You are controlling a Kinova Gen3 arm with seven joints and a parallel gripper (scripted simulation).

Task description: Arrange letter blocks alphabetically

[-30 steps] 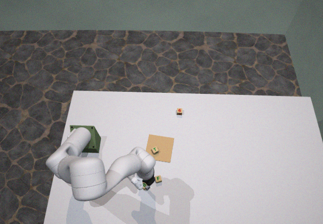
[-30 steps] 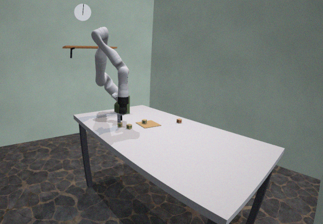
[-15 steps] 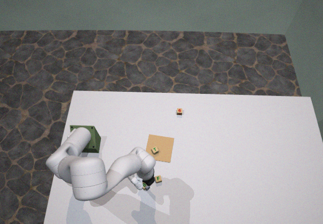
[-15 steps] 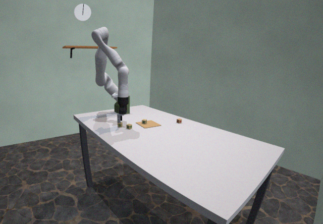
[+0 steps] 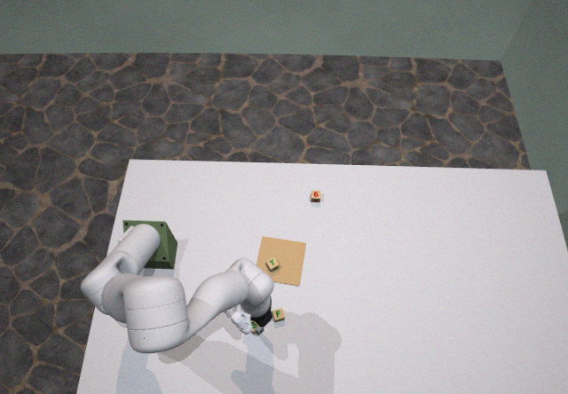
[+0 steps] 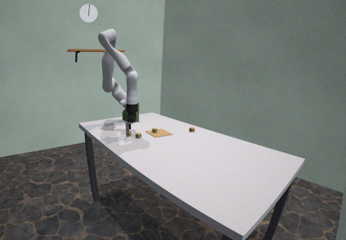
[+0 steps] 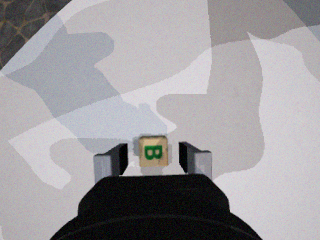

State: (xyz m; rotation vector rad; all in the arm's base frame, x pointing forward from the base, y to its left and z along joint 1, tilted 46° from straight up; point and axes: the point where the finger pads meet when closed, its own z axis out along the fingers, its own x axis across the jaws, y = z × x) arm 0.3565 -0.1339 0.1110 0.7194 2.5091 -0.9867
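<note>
My gripper is now 4 cm above the B block. The rest, counted from my hand: tan mat (4 cm ahead, 21 cm to the left, 5 cm below); then 6 block (12 cm ahead, 44 cm to the left, 4 cm below); then F block (6 cm ahead, 4 cm to the left, 4 cm below).
</note>
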